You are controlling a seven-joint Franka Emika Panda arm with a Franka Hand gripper.
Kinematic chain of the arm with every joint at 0, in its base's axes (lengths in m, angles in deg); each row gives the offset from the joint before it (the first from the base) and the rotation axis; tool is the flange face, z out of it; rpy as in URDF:
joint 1: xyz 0 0 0.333 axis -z
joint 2: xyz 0 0 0 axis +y
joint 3: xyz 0 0 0.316 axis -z
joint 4: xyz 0.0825 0 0 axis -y
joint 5: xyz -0.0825 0 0.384 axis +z
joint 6: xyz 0 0 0 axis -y
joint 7: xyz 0.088 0 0 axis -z
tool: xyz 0 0 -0.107 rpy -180 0 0
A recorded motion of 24 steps. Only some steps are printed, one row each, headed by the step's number.
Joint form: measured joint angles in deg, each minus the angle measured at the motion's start. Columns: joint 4, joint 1, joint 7, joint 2, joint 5, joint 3, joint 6.
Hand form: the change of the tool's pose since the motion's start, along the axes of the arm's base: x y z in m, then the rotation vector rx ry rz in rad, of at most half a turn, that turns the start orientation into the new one. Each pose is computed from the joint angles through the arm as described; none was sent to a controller.
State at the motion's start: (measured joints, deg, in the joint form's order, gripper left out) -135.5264 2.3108 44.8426 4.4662 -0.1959 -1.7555 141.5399
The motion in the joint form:
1: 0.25 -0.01 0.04 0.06 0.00 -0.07 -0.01
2: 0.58 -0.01 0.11 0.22 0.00 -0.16 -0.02
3: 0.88 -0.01 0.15 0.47 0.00 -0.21 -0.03
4: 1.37 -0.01 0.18 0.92 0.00 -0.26 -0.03
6: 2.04 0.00 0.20 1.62 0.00 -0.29 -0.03
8: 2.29 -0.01 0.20 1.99 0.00 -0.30 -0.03
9: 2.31 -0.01 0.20 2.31 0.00 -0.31 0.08
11: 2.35 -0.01 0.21 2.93 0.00 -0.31 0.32
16: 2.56 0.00 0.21 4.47 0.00 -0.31 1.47
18: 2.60 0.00 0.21 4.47 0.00 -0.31 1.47
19: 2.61 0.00 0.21 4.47 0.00 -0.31 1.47
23: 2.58 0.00 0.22 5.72 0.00 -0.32 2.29
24: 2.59 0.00 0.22 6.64 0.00 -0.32 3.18
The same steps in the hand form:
1: 0.0015 0.0007 0.0012 0.0001 -0.0031 0.0007
2: 0.0033 0.0015 0.0021 0.0004 -0.0059 0.0010
3: 0.0050 0.0019 0.0020 0.0006 -0.0066 0.0012
4: 0.0076 0.0024 0.0014 0.0010 -0.0074 0.0015
6: 0.0112 0.0025 -0.0002 0.0015 -0.0068 0.0014
8: 0.0124 0.0027 -0.0018 0.0017 -0.0048 0.0018
9: 0.0125 0.0028 -0.0044 0.0020 -0.0014 0.0019
11: 0.0127 0.0028 -0.0094 0.0024 0.0045 0.0017
16: 0.0147 0.0027 -0.0201 0.0034 0.0076 0.0015
18: 0.0150 0.0027 -0.0199 0.0034 0.0069 0.0015
19: 0.0150 0.0027 -0.0198 0.0034 0.0067 0.0015
23: 0.0150 0.0029 -0.0301 0.0043 0.0147 0.0014
24: 0.0156 0.0029 -0.0370 0.0049 0.0151 0.0013

